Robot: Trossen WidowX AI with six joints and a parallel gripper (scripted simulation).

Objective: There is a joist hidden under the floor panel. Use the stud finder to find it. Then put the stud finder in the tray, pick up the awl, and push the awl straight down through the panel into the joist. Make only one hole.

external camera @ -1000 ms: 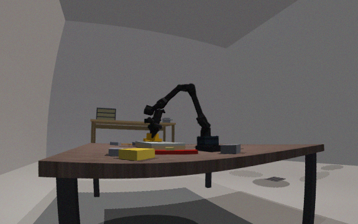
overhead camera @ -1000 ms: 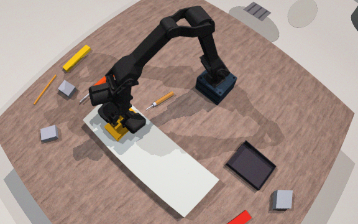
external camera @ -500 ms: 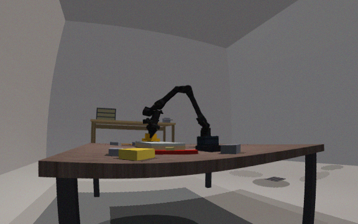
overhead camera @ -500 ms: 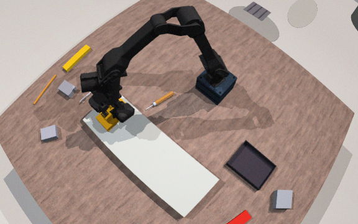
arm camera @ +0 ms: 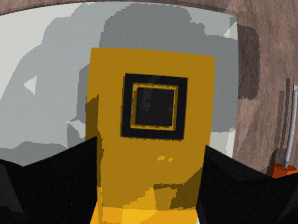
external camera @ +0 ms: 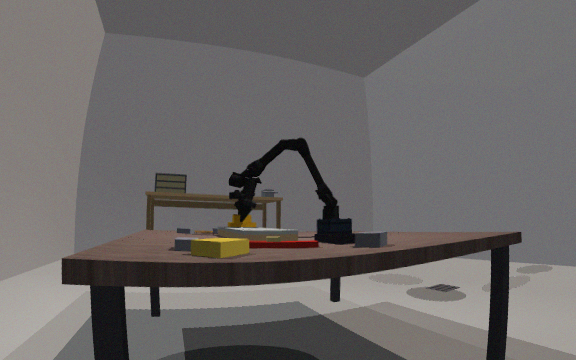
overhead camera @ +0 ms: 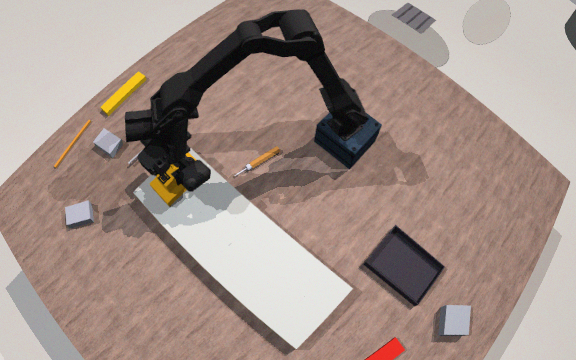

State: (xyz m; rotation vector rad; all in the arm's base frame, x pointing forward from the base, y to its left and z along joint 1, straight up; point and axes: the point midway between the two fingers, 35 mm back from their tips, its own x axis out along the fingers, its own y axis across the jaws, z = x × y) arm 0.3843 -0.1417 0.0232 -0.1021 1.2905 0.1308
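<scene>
Now: the dark tray 290 mm behind my gripper tip, 480 mm to the left of it and 50 mm below it. Also, from my gripper tip: square indicator 20 mm ahead, 30 mm above; then yellow stud finder 10 mm ahead, 20 mm above; then awl 180 mm behind, 60 mm to the left, 60 mm below.
</scene>
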